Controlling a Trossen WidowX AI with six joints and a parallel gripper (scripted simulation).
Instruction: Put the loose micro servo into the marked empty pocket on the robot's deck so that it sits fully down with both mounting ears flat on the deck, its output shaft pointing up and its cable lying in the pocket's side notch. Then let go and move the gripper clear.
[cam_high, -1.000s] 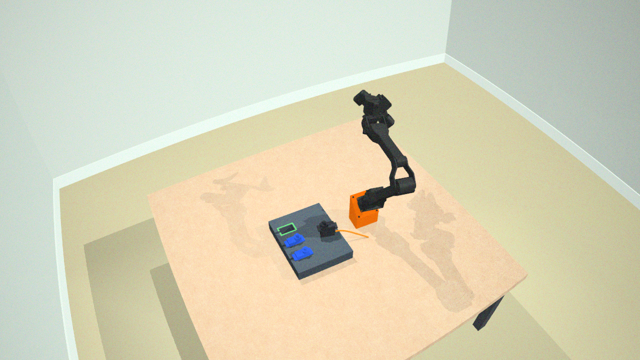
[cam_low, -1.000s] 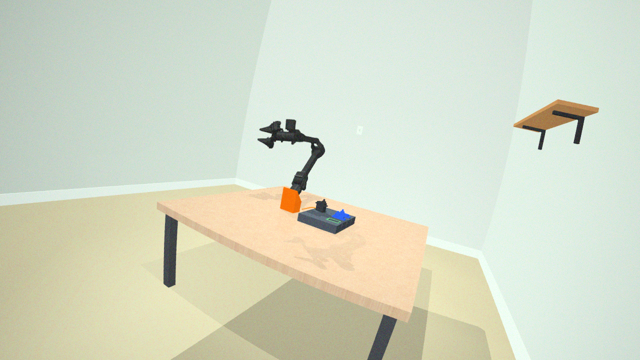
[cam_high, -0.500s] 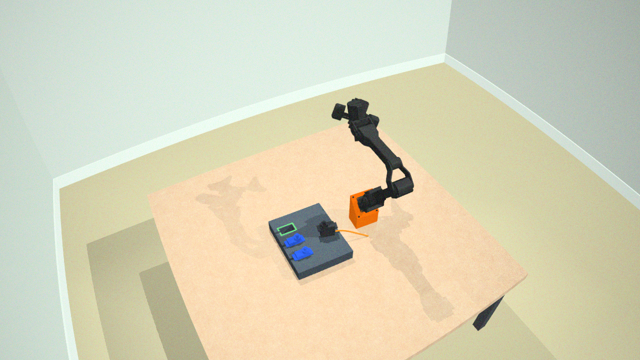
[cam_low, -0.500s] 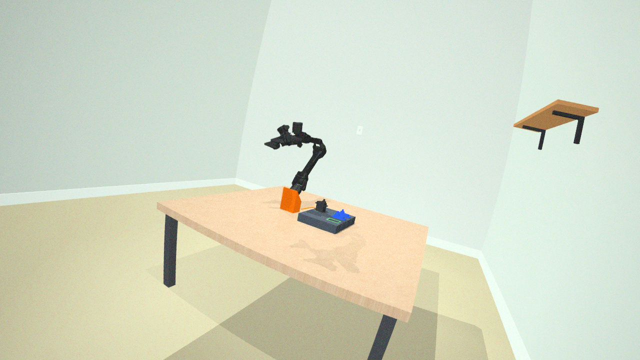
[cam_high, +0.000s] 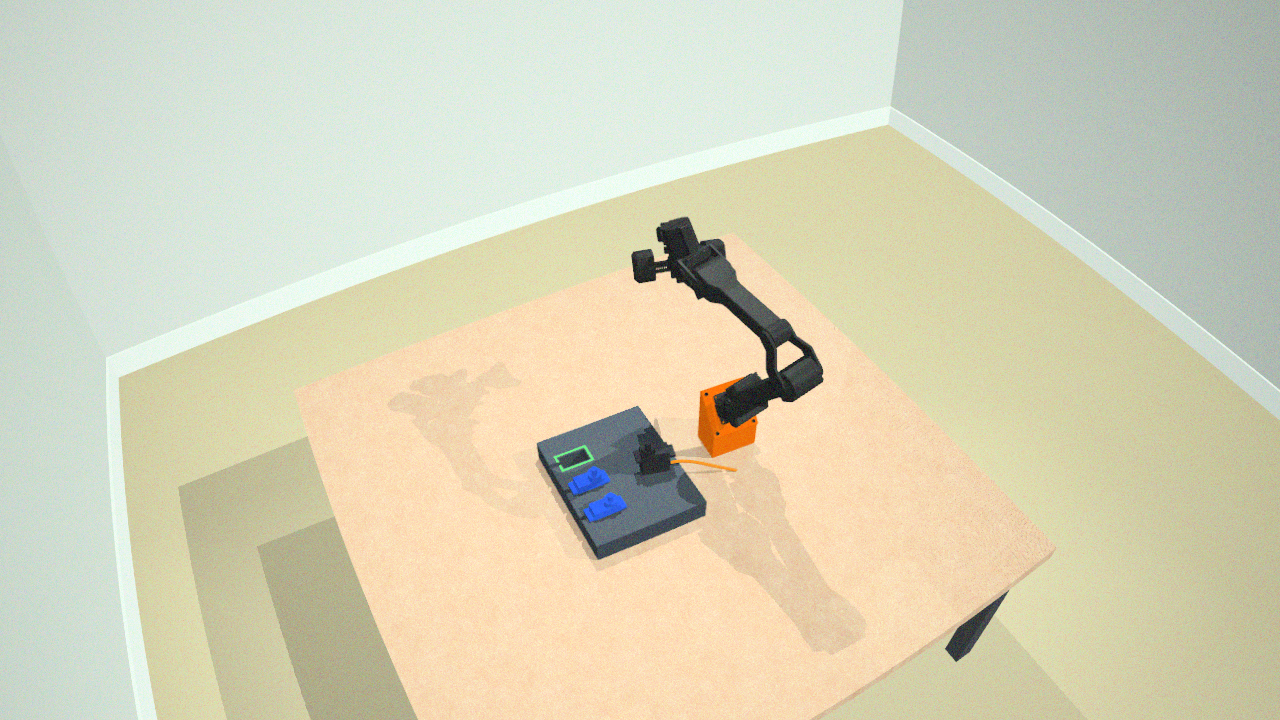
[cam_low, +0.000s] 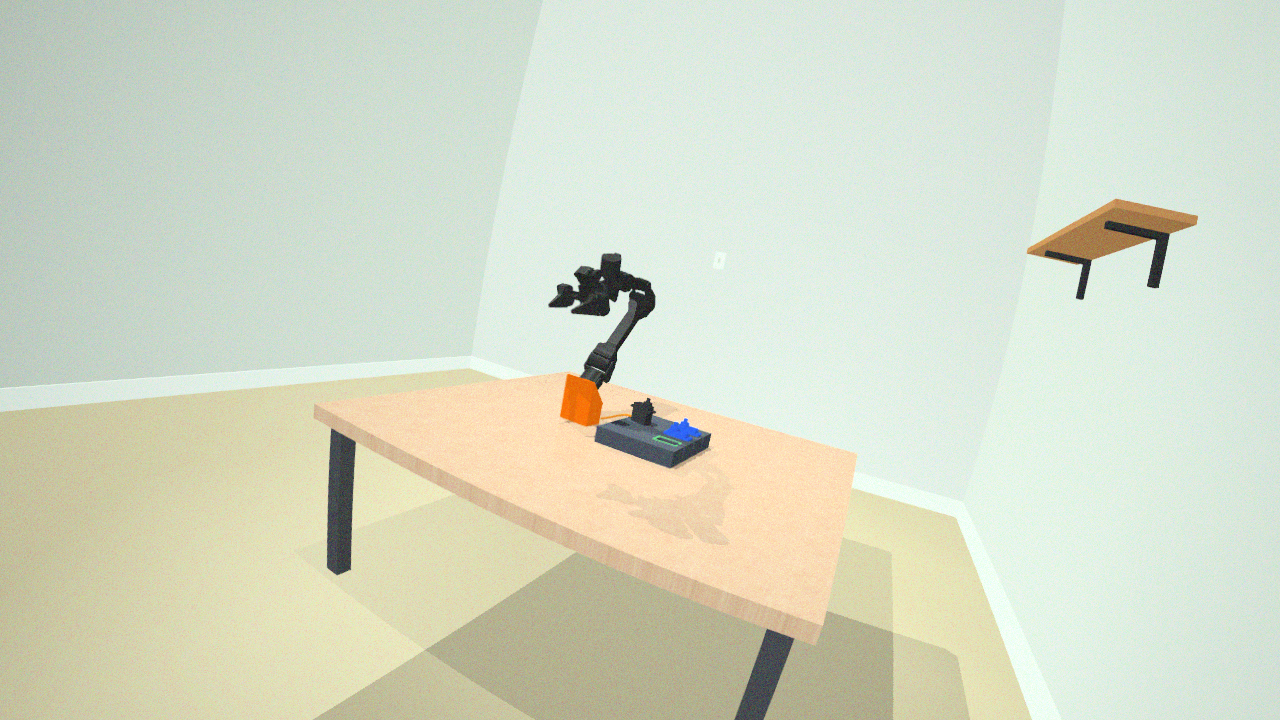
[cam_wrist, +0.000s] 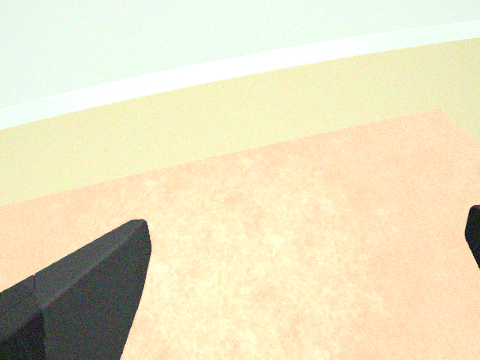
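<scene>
Now: gripper tip 33 cm above the deck, 26 cm to the right of it and 19 cm short of it.
</scene>
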